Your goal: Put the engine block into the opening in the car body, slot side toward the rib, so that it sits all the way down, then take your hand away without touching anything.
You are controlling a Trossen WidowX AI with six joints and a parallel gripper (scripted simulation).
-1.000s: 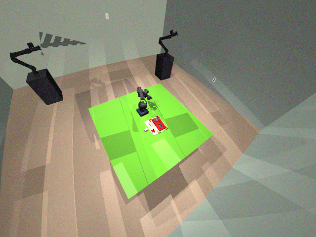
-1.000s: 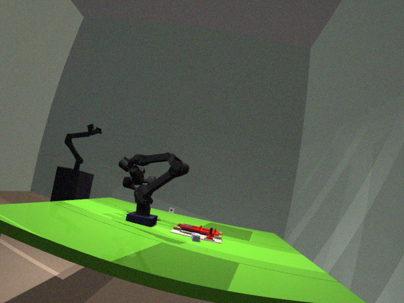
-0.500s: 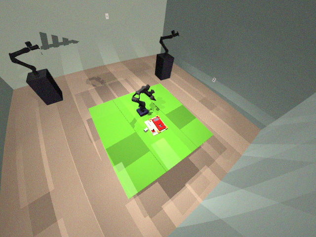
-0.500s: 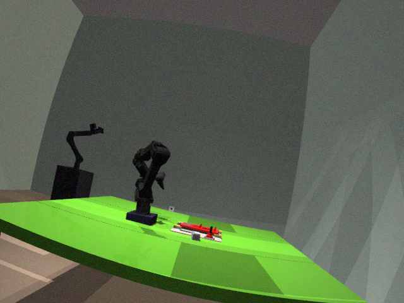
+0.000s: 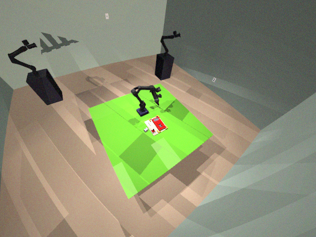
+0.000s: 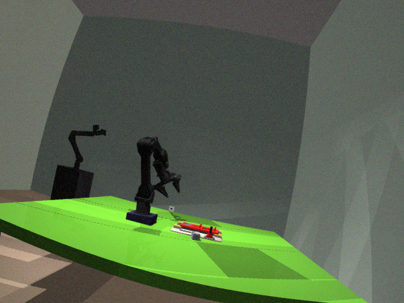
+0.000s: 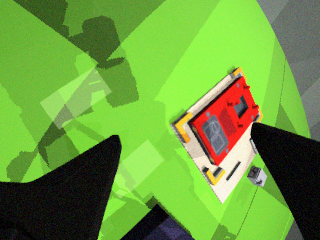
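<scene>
Now: gripper tip 31 cm to the left of the engine block, 19 cm short of it and 14 cm above it. Round my gripper tip: black peg: 25 cm ahead, 23 cm to the right, 12 cm below; then beige base plate: 20 cm ahead, 14 cm below, 13 cm to the right.
</scene>
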